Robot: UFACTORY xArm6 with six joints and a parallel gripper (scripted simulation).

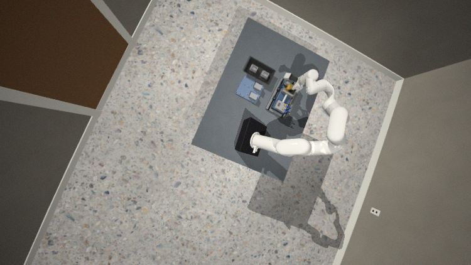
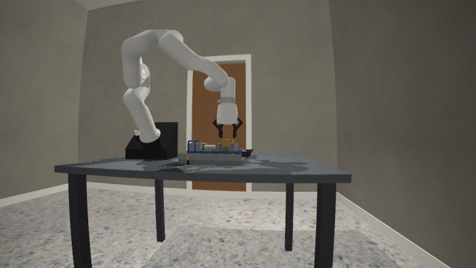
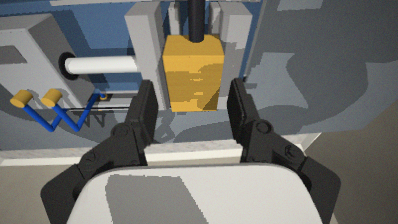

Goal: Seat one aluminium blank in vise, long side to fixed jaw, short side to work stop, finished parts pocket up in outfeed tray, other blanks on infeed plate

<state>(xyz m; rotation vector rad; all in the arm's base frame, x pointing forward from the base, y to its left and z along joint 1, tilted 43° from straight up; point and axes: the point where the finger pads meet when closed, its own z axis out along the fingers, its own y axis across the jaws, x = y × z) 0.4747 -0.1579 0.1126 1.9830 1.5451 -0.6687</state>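
Now: hand 40 mm above the brass blank. Also, from my hand: vise 100 mm below, 60 mm behind, 20 mm to the left.
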